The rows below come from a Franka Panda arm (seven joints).
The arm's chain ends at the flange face. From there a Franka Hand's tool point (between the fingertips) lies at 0.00 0.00 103.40 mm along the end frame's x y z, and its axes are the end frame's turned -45 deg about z.
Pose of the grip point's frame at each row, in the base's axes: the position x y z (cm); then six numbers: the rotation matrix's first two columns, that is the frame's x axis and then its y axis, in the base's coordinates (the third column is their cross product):
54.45 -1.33 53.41 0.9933 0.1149 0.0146 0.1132 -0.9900 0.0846
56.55 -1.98 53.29 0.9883 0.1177 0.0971 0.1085 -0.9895 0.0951
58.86 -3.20 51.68 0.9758 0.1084 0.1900 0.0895 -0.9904 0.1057
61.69 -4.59 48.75 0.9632 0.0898 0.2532 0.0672 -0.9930 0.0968
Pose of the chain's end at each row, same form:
54.20 -0.48 63.71 0.7824 -0.6188 0.0701 -0.6223 -0.7813 0.0495
55.44 -1.12 63.53 0.7756 -0.6165 0.1359 -0.6221 -0.7829 -0.0014
56.80 -2.31 61.77 0.7533 -0.6237 0.2091 -0.6267 -0.7770 -0.0596
59.00 -3.80 58.70 0.7286 -0.6387 0.2475 -0.6336 -0.7657 -0.1106

